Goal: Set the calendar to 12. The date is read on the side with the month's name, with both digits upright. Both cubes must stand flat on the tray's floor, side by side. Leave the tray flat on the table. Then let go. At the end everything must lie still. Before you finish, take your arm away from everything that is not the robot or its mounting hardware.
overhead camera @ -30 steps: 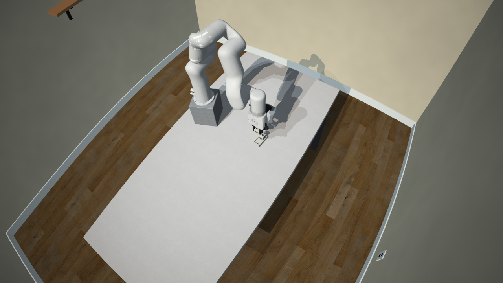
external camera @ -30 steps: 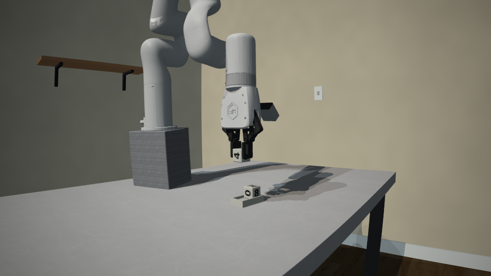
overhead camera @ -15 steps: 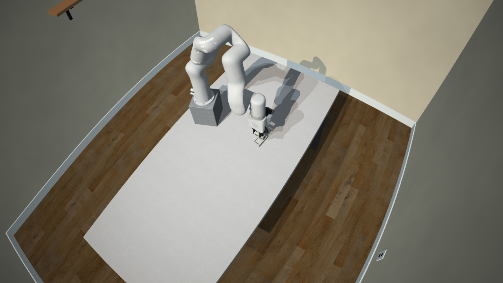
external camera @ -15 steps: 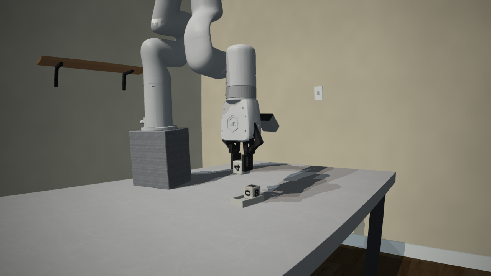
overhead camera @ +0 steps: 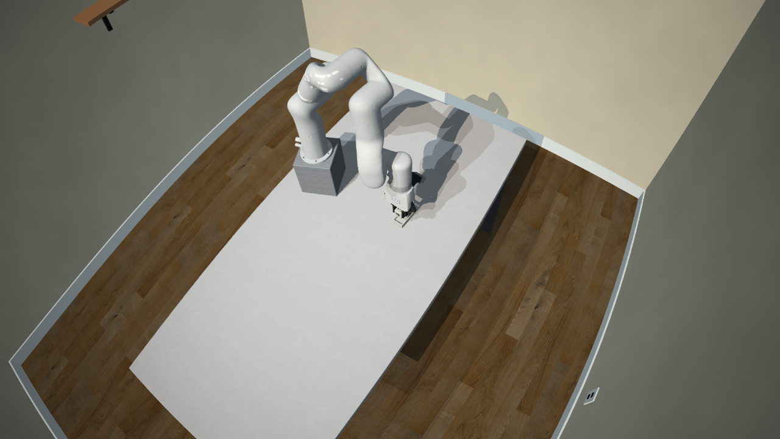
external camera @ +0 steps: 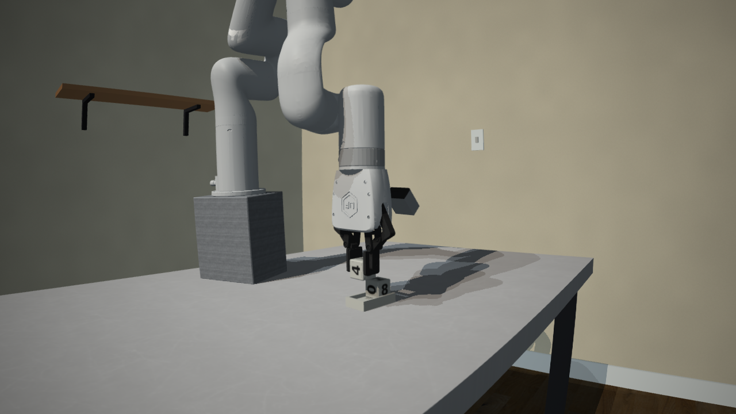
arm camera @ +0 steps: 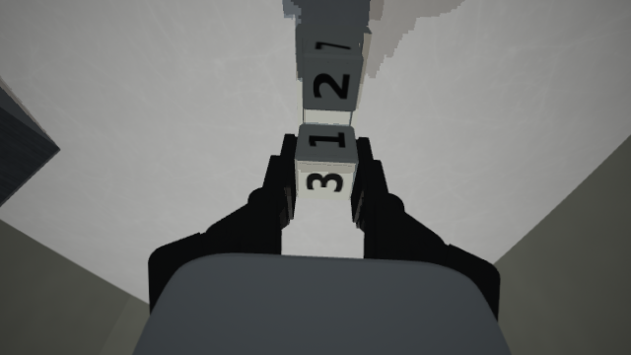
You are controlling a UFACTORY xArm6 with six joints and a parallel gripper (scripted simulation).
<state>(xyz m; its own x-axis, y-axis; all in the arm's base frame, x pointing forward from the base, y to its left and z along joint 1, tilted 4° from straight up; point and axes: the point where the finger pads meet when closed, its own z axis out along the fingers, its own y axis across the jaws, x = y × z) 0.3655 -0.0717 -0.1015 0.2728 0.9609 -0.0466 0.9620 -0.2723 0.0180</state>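
My gripper is now 20 mm to the right of the calendar tray and 70 mm above it.
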